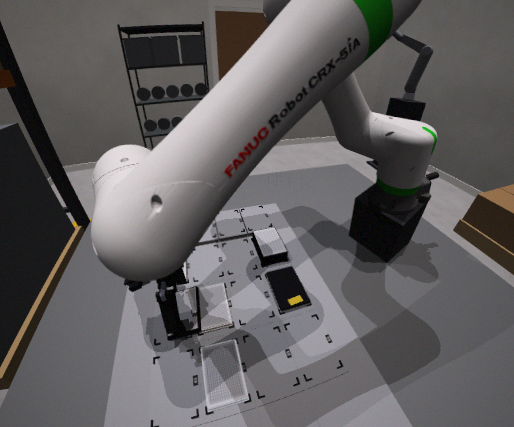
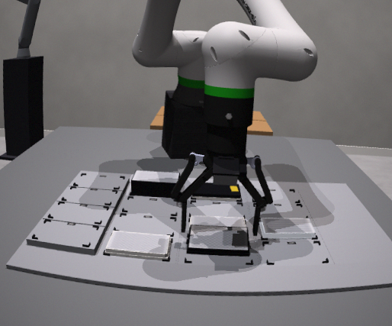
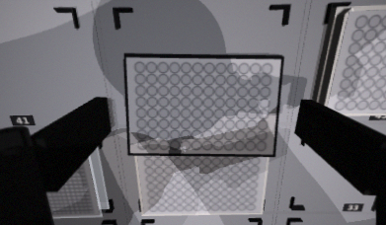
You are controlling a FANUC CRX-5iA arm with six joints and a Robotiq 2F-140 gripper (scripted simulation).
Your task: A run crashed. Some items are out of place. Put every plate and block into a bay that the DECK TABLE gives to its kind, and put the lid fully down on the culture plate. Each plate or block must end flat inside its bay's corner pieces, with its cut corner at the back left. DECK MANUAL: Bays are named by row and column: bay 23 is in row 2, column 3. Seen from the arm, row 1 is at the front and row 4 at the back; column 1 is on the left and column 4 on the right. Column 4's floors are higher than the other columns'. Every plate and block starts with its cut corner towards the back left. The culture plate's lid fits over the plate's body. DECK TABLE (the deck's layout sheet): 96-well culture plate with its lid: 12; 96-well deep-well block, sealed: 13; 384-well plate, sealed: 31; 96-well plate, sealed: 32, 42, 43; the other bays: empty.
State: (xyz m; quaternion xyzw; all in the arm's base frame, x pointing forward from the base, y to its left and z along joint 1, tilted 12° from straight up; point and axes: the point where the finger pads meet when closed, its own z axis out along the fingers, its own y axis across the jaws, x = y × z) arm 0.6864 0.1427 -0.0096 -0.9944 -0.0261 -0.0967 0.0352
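The black-rimmed 96-well plate lies 3 cm below my hand. Round my hand: 384-well plate 16 cm to the left, 9 cm behind, 4 cm below; then deep-well block 27 cm behind, 19 cm to the right, 2 cm below.
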